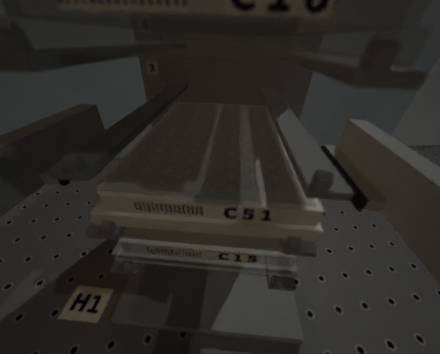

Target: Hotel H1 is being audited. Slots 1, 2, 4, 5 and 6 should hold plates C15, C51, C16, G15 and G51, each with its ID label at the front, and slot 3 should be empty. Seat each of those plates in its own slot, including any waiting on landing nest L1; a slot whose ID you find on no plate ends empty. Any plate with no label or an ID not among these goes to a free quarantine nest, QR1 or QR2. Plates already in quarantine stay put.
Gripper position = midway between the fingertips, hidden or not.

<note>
I see my gripper [217, 129] and an H1 tag [87, 304].
</note>
